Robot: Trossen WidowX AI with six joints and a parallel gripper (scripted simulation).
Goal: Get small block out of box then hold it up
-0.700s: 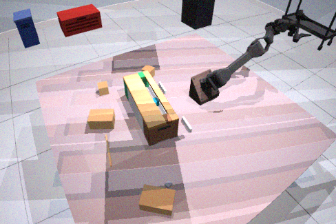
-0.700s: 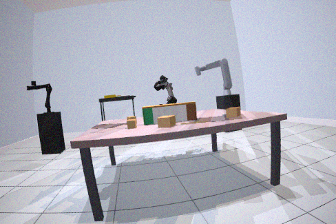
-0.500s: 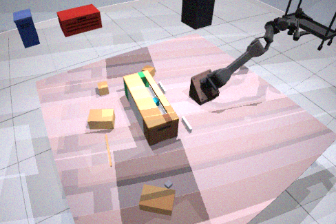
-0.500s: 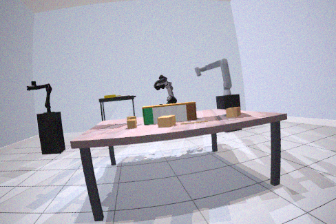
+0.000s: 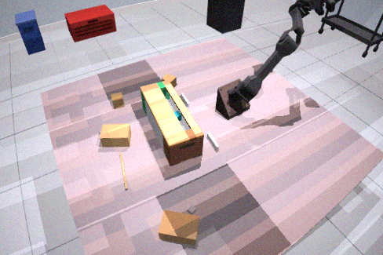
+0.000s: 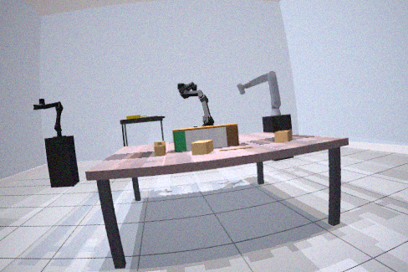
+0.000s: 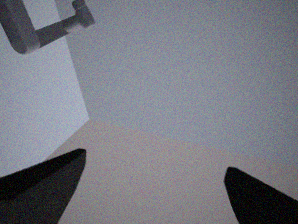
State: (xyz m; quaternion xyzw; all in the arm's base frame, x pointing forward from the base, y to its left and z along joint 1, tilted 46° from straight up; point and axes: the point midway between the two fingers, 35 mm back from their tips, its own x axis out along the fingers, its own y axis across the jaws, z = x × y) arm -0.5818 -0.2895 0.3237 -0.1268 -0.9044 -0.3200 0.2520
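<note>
The cyan block is 930 mm ahead of my gripper tip, 70 mm to the right of it and 440 mm below it. The rest, counted from my gripper tip: thin stick: 1230 mm ahead, 520 mm below; tiny grey cube: 1100 mm ahead, 280 mm to the left, 520 mm below; tan cube: 790 mm ahead, 370 mm to the right, 500 mm below.
</note>
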